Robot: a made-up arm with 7 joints. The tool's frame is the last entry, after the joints.
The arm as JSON. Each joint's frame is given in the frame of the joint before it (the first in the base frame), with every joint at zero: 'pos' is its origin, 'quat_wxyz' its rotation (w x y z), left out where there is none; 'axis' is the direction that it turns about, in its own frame. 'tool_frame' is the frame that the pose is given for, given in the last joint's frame.
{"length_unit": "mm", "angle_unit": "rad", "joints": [
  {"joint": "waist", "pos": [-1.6, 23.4, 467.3], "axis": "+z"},
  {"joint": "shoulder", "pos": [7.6, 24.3, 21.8], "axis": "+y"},
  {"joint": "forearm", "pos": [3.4, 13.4, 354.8], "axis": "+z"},
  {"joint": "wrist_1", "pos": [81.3, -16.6, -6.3], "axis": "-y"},
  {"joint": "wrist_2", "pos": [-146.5, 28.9, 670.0], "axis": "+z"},
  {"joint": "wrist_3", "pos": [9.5, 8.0, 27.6], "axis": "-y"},
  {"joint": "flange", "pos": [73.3, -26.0, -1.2], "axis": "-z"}
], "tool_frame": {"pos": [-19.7, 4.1, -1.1], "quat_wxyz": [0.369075, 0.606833, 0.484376, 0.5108]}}
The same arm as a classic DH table. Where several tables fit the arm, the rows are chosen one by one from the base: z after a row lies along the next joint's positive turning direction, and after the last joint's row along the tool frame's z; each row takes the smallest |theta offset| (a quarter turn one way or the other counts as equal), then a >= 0, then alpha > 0; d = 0 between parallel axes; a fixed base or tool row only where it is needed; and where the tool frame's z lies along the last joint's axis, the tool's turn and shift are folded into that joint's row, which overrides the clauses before.
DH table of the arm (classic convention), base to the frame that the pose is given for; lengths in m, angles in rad. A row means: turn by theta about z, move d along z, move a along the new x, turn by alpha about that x. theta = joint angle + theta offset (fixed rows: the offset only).
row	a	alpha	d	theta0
base (fixed)	-0.0235	0.0000	0.0000	-1.5025
waist	0.0076	-1.5708	0.4891	1.5025
shoulder	0.0034	1.5708	0.0377	0.0000
forearm	0.0813	1.5708	0.3485	0.0000
wrist_1	-0.1465	-1.5708	-0.0123	0.0000
wrist_2	0.0095	1.5708	0.6976	0.0000
wrist_3	0.0733	1.5708	0.0180	0.0000
flange	-0.0050	1.3636	0.0064	1.5228
tool (fixed)	0.0000	0.0000	-0.0199	-2.8701

